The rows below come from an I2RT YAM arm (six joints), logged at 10 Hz.
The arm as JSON. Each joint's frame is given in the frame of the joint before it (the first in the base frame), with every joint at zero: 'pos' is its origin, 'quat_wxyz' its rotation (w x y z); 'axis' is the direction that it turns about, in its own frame. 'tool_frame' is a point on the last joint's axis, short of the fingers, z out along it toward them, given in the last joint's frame.
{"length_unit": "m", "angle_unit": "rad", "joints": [
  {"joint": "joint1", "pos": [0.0, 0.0, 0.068], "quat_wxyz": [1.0, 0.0, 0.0, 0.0], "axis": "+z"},
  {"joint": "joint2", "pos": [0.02, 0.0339, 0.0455], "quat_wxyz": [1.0, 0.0, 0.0, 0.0], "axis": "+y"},
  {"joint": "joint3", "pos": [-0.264, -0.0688, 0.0], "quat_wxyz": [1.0, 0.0, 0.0, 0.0], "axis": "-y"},
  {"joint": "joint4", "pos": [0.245, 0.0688, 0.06], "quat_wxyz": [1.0, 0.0, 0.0, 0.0], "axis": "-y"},
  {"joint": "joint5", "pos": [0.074, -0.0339, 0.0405], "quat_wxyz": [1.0, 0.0, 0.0, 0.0], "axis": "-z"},
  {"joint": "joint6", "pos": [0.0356, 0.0, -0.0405], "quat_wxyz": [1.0, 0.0, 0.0, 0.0], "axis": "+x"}
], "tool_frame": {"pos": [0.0, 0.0, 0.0], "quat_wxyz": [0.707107, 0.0, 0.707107, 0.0]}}
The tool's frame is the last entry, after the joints.
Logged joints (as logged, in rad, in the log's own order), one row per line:
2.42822 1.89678 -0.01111 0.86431 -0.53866 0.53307
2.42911 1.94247 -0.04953 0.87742 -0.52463 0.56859
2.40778 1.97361 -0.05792 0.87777 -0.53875 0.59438
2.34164 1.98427 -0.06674 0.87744 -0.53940 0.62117
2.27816 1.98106 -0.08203 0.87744 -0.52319 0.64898
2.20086 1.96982 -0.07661 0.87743 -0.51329 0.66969
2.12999 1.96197 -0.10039 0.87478 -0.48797 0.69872
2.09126 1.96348 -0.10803 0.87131 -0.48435 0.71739
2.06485 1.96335 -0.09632 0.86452 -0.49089 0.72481
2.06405 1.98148 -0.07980 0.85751 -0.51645 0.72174
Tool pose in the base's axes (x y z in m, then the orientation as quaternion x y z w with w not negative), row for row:
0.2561 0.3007 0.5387 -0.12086 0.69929 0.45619 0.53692
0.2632 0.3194 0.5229 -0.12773 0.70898 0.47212 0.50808
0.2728 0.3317 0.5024 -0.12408 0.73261 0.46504 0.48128
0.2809 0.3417 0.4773 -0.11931 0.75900 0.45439 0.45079
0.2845 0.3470 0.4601 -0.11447 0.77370 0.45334 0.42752
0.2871 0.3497 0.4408 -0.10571 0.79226 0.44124 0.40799
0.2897 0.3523 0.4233 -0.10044 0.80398 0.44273 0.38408
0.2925 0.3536 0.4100 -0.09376 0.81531 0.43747 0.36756
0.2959 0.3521 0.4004 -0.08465 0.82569 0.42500 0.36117
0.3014 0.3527 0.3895 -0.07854 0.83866 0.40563 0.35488
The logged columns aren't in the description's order. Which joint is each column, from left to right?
Columns, left to right: joint3, joint2, joint5, joint1, joint4, joint6.
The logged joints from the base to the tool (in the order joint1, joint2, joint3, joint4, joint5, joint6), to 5 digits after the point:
0.86431 1.89678 2.42822 -0.53866 -0.01111 0.53307
0.87742 1.94247 2.42911 -0.52463 -0.04953 0.56859
0.87777 1.97361 2.40778 -0.53875 -0.05792 0.59438
0.87744 1.98427 2.34164 -0.53940 -0.06674 0.62117
0.87744 1.98106 2.27816 -0.52319 -0.08203 0.64898
0.87743 1.96982 2.20086 -0.51329 -0.07661 0.66969
0.87478 1.96197 2.12999 -0.48797 -0.10039 0.69872
0.87131 1.96348 2.09126 -0.48435 -0.10803 0.71739
0.86452 1.96335 2.06485 -0.49089 -0.09632 0.72481
0.85751 1.98148 2.06405 -0.51645 -0.07980 0.72174

